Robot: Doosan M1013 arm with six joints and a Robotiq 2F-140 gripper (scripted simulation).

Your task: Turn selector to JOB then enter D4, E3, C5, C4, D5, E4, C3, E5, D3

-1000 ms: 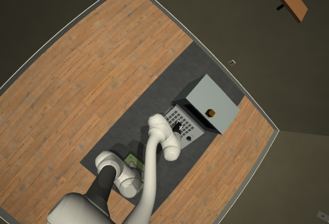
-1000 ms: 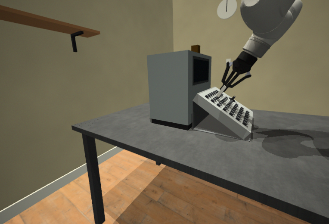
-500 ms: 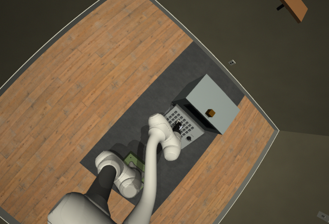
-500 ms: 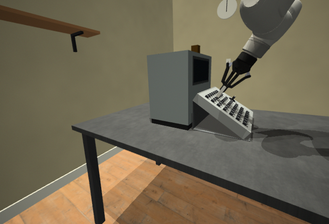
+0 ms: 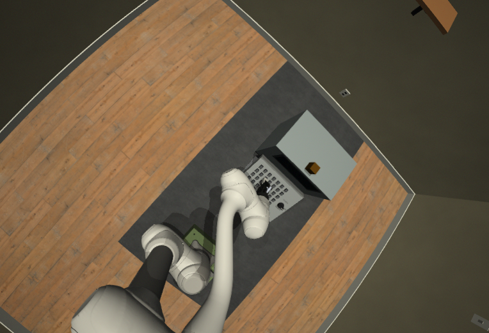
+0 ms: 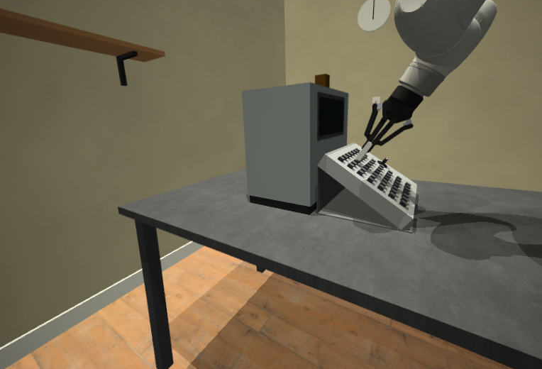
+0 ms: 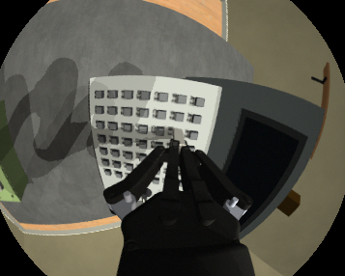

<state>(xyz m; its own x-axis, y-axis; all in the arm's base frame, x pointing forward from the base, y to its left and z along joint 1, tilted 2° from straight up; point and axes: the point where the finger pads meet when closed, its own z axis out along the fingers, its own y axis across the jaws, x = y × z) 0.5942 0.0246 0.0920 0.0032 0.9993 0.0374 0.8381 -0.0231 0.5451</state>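
Right now my hand is 9 cm above the key E4, 6 cm past it and 3 cm to the left of it. Also, from my hand: keypad (11 cm below, 8 cm to the right, 1 cm behind); then black selector knob (20 cm to the right, 6 cm below, 3 cm behind).
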